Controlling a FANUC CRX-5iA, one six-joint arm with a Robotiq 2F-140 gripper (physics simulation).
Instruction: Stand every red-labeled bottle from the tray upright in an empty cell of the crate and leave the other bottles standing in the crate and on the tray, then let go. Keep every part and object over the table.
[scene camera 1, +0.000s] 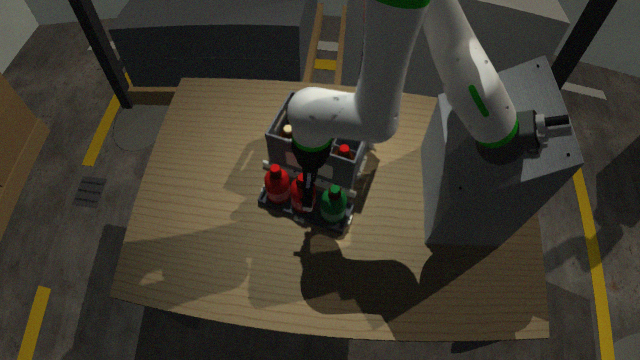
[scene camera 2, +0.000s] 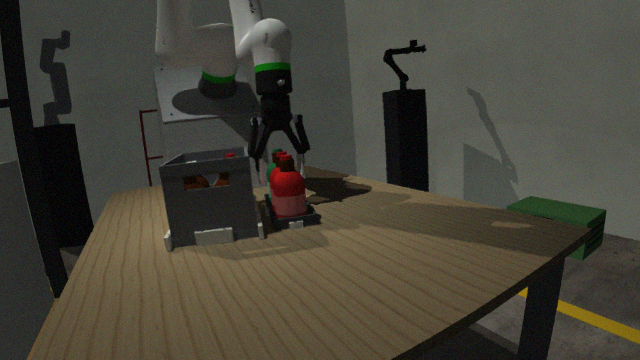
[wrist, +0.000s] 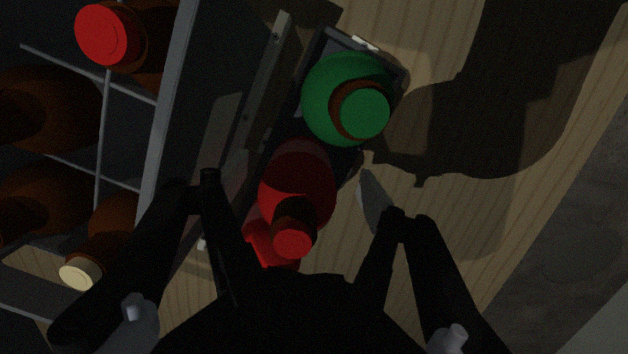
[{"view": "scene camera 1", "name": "red bottle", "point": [277, 184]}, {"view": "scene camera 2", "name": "my gripper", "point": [282, 180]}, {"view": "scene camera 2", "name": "red bottle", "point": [289, 188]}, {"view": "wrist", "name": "my gripper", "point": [304, 172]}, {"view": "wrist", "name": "green bottle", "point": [347, 98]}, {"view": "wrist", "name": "red bottle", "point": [255, 229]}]
